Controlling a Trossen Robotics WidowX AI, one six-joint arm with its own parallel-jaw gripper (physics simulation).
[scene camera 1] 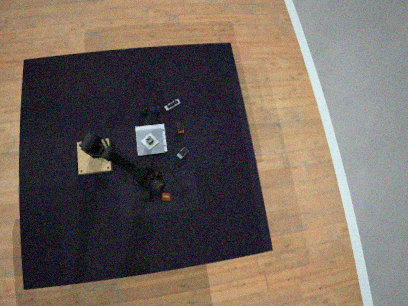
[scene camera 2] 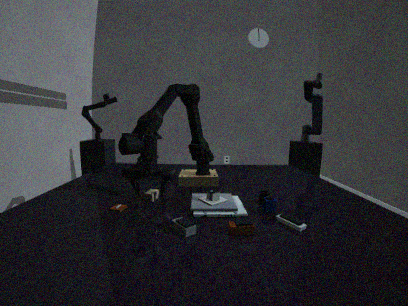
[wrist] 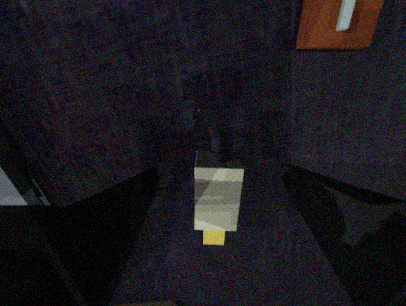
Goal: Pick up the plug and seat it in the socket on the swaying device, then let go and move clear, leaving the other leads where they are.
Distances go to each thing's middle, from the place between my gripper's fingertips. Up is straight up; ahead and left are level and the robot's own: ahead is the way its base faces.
Now: the plug (wrist: 219,173) 1 cm behind my hand. Also, from my hand: device plate (scene camera 2: 213,200) 4 cm ahead, 22 cm to the left, 2 cm above.
